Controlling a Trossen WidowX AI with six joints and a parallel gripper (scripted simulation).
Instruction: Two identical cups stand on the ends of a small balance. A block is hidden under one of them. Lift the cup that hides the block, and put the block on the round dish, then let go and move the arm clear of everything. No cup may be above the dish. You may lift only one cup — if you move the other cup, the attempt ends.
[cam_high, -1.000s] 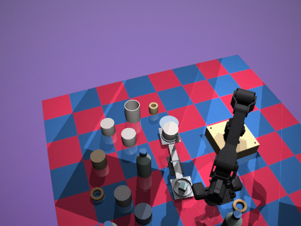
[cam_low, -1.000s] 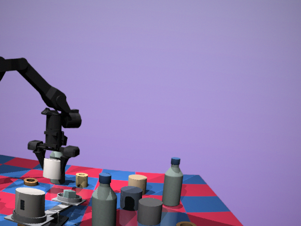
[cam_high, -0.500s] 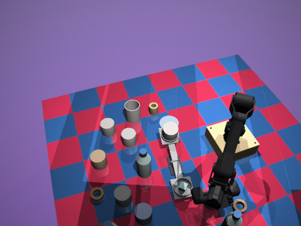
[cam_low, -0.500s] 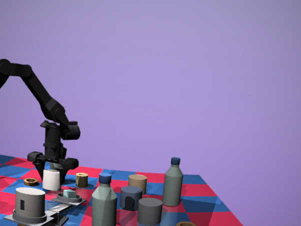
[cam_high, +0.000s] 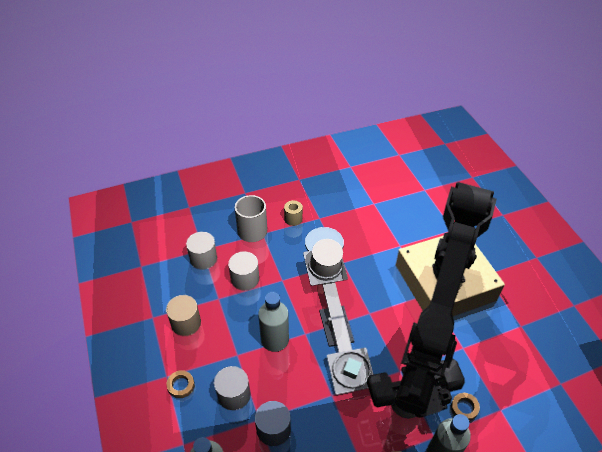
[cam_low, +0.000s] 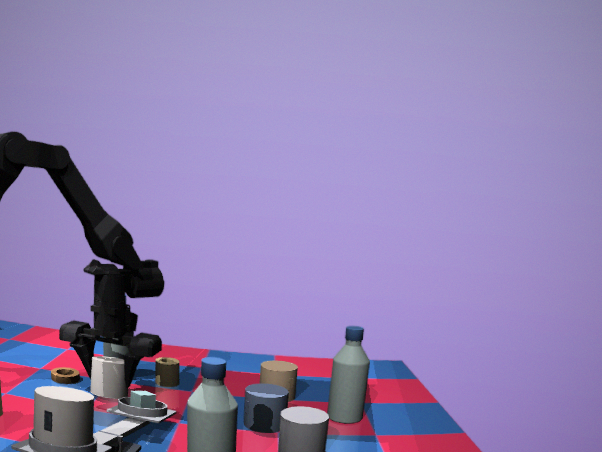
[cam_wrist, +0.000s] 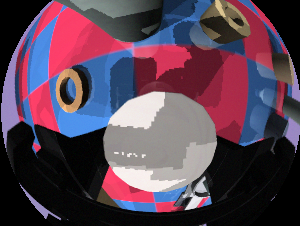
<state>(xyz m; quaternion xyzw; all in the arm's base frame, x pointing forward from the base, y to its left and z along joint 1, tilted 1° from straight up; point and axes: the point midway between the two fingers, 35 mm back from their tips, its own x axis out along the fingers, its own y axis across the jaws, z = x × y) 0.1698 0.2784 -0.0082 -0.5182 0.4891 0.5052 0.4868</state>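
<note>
The pale blue round dish is 90 mm ahead of my gripper tip, 470 mm to the right of it and 20 mm below it. Also, from my gripper tip: grey balance (110 mm ahead, 220 mm to the right, 10 mm above).
</note>
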